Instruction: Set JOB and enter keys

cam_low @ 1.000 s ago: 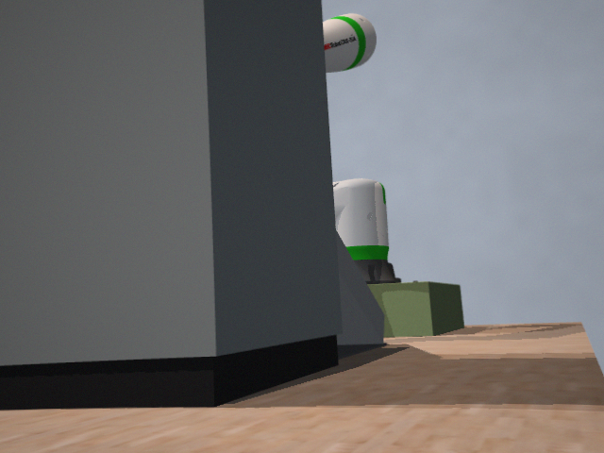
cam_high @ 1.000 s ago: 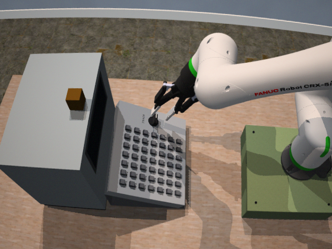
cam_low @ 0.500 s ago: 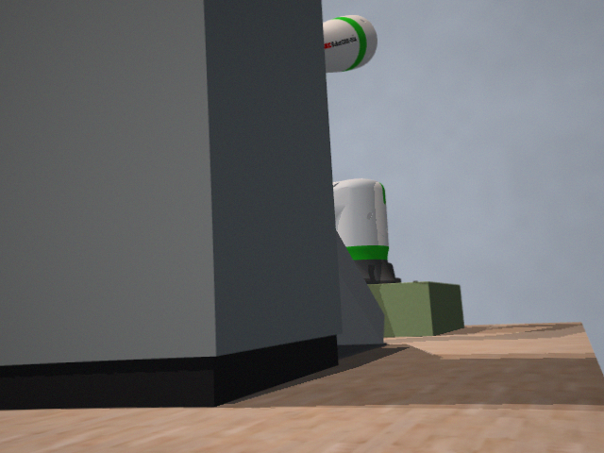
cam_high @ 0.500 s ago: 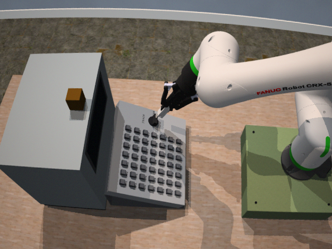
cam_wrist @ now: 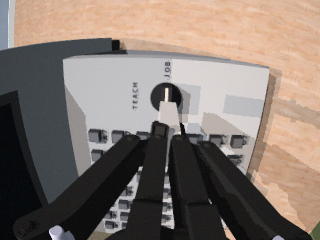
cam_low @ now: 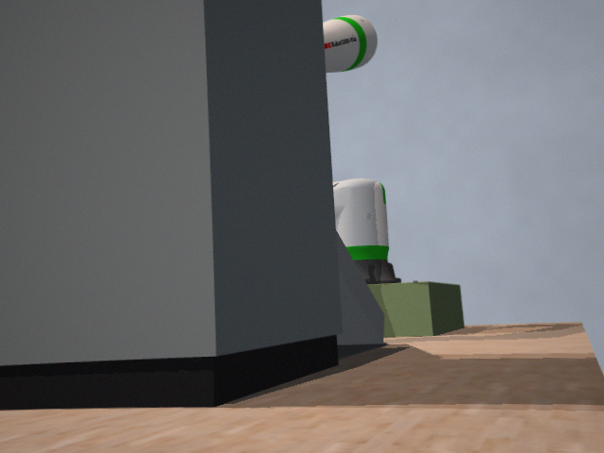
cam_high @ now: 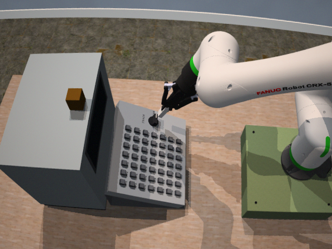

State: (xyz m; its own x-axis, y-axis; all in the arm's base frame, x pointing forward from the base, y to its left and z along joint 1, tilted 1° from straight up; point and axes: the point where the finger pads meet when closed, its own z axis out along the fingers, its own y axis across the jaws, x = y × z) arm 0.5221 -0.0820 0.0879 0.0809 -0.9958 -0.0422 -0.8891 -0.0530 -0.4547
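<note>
Right now the C3 key is 20 cm to the left of my hand, 6 cm below it and 4 cm ahead of it. From my hand the other things lie so: black selector knob 7 cm below, 4 cm ahead; grey keypad 12 cm to the left, 12 cm below, 4 cm ahead.
</note>
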